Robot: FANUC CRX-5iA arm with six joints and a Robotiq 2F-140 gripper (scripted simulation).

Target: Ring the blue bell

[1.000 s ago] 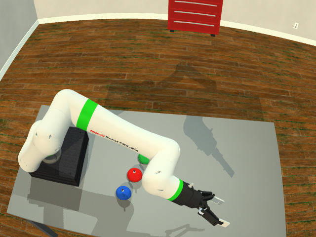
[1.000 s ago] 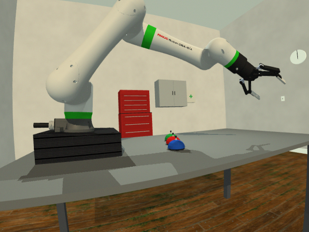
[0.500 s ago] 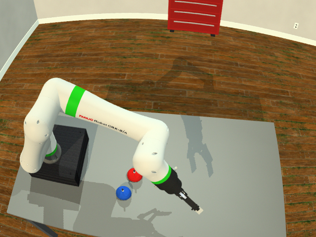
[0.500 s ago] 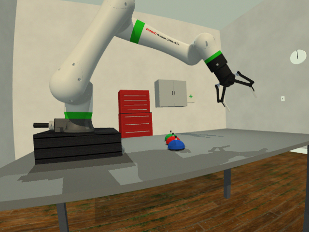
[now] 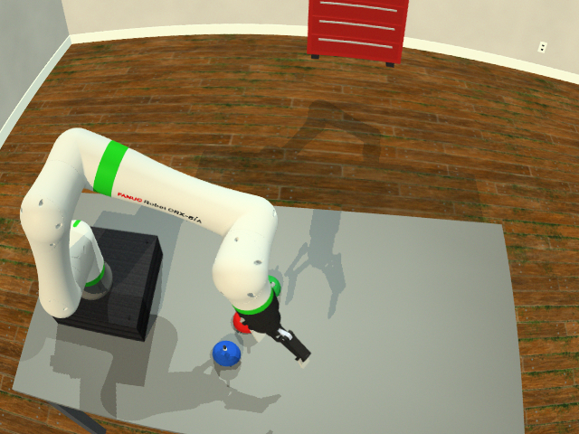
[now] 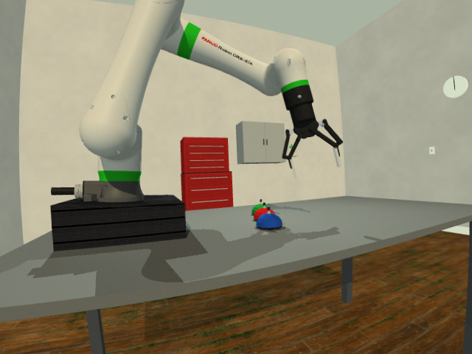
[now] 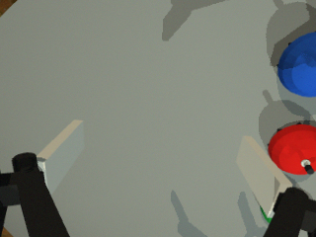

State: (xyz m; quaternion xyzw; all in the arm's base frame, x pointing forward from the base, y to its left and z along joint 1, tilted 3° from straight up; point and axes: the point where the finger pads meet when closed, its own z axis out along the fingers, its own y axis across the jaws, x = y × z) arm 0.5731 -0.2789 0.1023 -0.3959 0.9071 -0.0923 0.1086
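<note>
My gripper is now 160 mm past the blue bell, 70 mm to the right of it and 140 mm above it. Also, from my hand: red bell: 90 mm behind, 180 mm to the left, 140 mm below; green bell: 20 mm behind, 290 mm to the left, 140 mm below.
</note>
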